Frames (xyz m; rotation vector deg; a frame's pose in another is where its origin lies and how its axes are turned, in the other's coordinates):
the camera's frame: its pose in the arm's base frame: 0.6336 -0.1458 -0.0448 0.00 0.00 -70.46
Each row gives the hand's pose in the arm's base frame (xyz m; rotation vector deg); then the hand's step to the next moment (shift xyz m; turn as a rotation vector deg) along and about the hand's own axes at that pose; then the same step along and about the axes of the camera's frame.
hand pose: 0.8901 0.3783 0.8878 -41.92 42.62 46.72
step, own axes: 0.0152 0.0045 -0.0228 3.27 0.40 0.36
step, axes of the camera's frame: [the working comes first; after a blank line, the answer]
step, axes of the arm's base frame: -0.0031 -0.0105 -0.0255 1.32 1.67 -2.54

0.0089 -0.0064 -0.0255 -1.13 1.80 -2.54
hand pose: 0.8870 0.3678 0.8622 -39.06 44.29 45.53
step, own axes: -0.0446 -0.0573 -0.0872 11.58 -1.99 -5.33
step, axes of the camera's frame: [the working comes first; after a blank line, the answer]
step, axes of the arm's base frame: -0.0035 -0.1134 0.0026 5.24 -0.98 -11.75

0.1057 -0.0412 0.0026 2.68 4.61 -11.75
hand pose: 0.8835 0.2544 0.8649 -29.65 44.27 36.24
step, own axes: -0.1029 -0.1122 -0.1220 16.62 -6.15 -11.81
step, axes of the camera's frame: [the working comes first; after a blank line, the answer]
step, axes of the arm's base frame: -0.0374 -0.1897 0.0263 7.82 -6.36 -18.76

0.1663 -0.0986 0.0263 8.60 5.24 -18.76
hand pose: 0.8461 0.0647 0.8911 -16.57 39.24 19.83
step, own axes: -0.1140 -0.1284 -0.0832 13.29 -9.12 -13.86
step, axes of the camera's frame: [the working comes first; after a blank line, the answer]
step, axes of the arm's base frame: -0.0775 -0.1713 0.0323 5.45 -10.51 -17.65

0.1355 -0.1303 0.0323 11.73 1.62 -17.65
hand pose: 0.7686 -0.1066 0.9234 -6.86 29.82 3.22
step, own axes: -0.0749 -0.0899 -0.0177 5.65 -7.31 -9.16
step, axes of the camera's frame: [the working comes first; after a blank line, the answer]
step, axes of the arm's base frame: -0.0661 -0.0931 0.0311 1.00 -8.29 -9.98

0.0657 -0.0934 0.0311 8.15 -1.83 -9.98
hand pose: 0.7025 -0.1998 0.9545 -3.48 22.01 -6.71
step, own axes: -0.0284 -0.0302 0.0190 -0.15 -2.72 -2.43
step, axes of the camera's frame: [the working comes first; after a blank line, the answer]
step, axes of the arm's base frame: -0.0221 -0.0257 0.0305 -1.33 -2.77 -1.97

0.0168 -0.0294 0.0305 2.16 -2.18 -1.97
